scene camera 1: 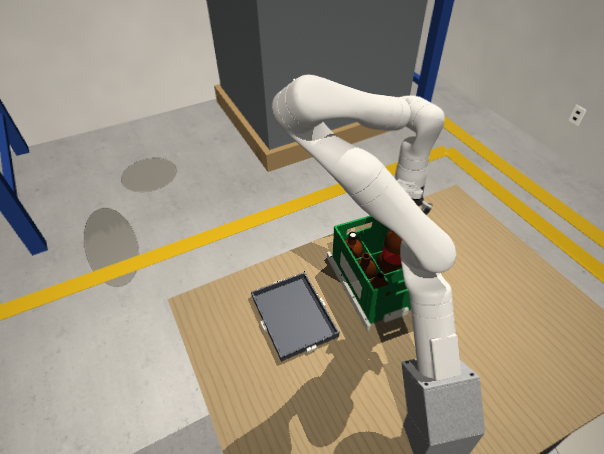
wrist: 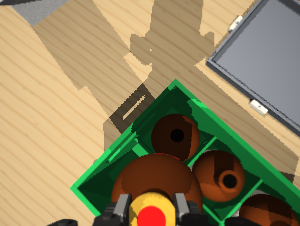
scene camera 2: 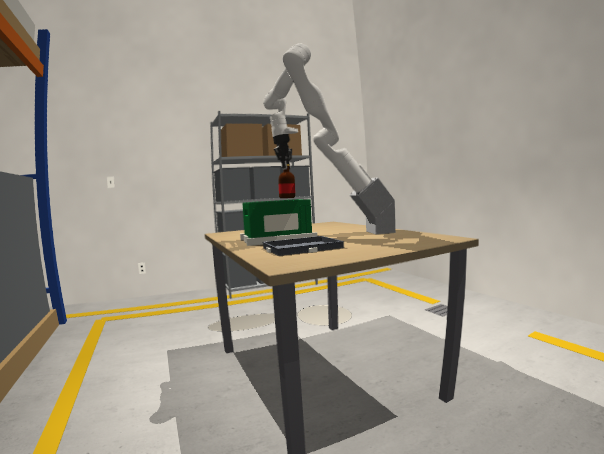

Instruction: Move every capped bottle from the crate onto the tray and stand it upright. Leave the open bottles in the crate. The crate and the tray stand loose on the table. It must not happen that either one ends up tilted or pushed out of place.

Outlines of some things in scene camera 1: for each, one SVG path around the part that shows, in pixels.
A grey tray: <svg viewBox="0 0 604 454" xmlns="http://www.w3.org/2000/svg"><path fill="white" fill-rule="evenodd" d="M305 272L251 292L254 303L281 361L305 352L306 348L314 345L319 346L338 338L340 334Z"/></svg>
A green crate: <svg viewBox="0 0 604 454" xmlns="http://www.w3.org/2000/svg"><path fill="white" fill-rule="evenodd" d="M367 216L334 226L332 257L369 323L372 324L383 320L385 314L405 307L409 307L409 310L411 310L409 292L403 280L402 267L399 270L384 274L384 280L389 285L374 289L369 282L370 279L368 280L357 262L362 257L356 259L345 242L349 238L347 229L372 222L371 227L355 232L358 235L357 239L363 246L362 254L369 253L371 256L370 260L376 266L376 273L383 273L376 261L378 255L383 251L385 236L390 229L373 217Z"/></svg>
